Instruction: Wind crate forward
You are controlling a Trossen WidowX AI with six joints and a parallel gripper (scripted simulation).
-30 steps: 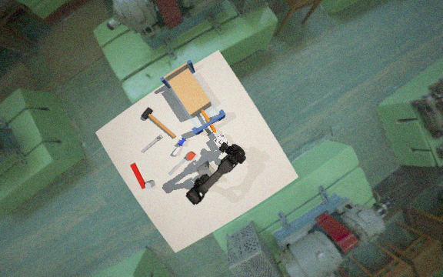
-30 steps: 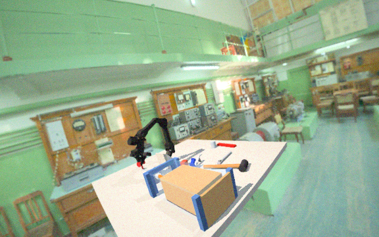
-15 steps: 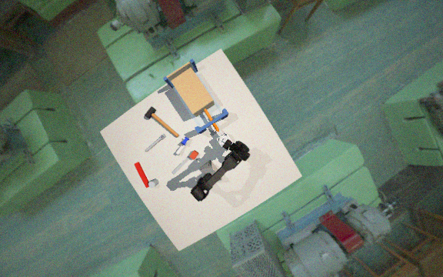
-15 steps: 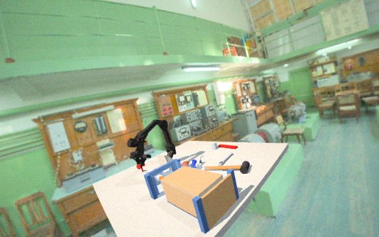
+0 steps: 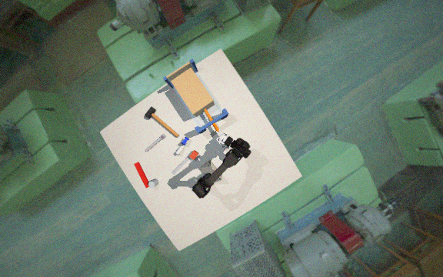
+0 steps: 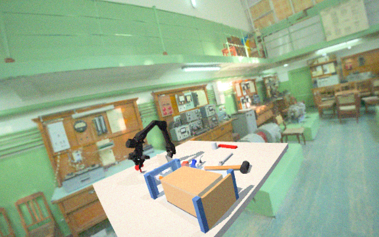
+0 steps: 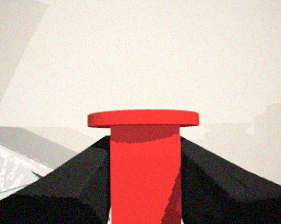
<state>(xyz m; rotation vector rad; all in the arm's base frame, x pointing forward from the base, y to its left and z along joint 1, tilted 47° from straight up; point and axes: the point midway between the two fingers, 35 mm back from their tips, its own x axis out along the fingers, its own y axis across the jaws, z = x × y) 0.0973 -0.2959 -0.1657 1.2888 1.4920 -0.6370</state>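
Now: gripper tip 230 mm short of the blue steel frame, 70 mm to the right of it and 30 mm above it. Round my gripper tip: blue knob: 250 mm ahead, 340 mm to the left, 90 mm below; then red knob: 10 mm behind, 20 mm to the left; then winch: 60 mm ahead, 70 mm to the left, 100 mm below.
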